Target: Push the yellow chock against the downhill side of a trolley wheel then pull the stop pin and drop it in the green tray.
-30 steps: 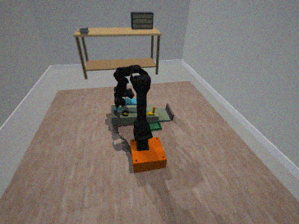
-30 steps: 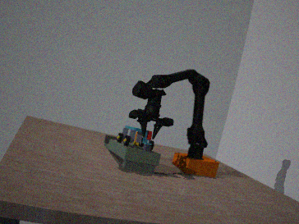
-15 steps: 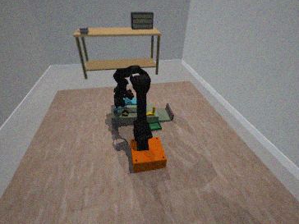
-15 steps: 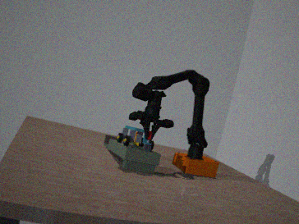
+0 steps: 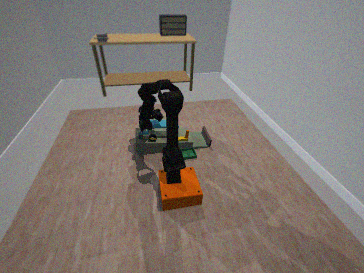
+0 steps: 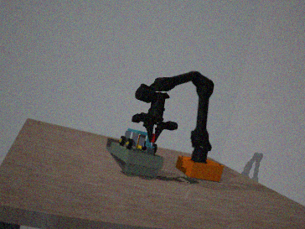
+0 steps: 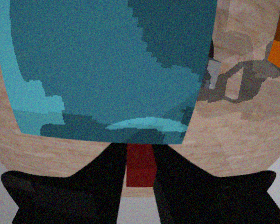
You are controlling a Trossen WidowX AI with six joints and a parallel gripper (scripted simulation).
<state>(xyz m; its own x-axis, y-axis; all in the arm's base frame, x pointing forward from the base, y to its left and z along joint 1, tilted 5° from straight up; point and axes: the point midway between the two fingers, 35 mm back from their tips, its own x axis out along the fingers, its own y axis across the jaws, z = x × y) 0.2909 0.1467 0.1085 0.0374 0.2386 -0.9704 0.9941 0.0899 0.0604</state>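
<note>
The yellow chock lies 230 mm to the right of my gripper tip, 50 mm below it and 10 mm behind it. Also, from my gripper tip: red-headed stop pin: right at my gripper tip; grey-green ramp: 120 mm to the right, 90 mm below, 30 mm ahead; blue trolley: 110 mm to the right, 30 mm ahead, 20 mm below.
</note>
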